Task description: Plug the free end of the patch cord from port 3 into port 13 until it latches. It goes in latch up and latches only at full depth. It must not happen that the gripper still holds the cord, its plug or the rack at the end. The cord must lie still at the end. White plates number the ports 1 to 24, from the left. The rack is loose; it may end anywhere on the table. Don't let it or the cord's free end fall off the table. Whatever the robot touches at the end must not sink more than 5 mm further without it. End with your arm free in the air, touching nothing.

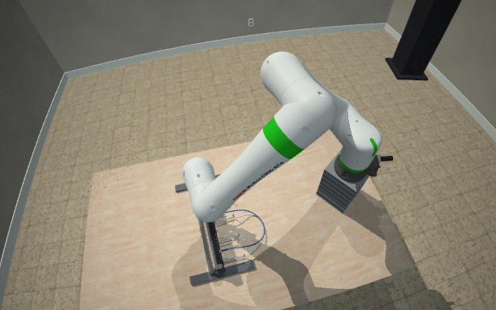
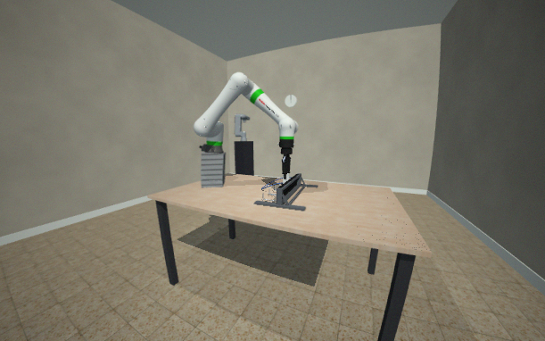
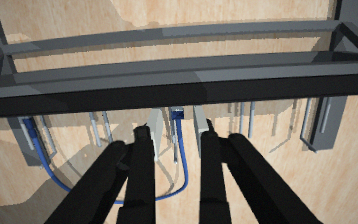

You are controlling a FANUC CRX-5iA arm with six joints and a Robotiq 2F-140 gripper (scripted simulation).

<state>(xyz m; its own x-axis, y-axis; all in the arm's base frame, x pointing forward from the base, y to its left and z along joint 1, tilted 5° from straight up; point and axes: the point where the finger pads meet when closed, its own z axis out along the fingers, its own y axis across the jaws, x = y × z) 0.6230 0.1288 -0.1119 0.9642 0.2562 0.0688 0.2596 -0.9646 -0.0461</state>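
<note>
My gripper is now 30 mm above the free-end plug and 10 mm short of it.
</note>
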